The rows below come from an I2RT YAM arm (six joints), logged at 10 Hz.
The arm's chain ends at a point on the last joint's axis. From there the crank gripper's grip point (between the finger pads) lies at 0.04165 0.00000 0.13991 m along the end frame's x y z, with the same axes.
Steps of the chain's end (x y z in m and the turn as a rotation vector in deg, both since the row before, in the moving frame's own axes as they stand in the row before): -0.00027 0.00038 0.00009 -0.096 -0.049 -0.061; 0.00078 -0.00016 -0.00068 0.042 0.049 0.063; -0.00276 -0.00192 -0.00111 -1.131 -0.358 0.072; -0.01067 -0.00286 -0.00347 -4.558 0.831 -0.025; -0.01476 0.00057 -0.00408 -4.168 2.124 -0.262; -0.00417 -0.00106 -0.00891 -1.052 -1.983 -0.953; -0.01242 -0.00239 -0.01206 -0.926 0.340 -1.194
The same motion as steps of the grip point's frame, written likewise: -0.00039 0.00057 0.00013 -0.096 -0.049 -0.061; 0.00090 -0.00022 -0.00072 0.042 0.049 0.063; -0.00364 0.00090 -0.00088 -1.131 -0.358 0.072; -0.00864 0.00822 -0.00453 -4.558 0.831 -0.025; -0.00958 0.01048 -0.00608 -4.168 2.124 -0.262; -0.00902 0.00087 -0.00757 -1.052 -1.983 -0.953; -0.01158 -0.00101 -0.01232 -0.926 0.340 -1.194
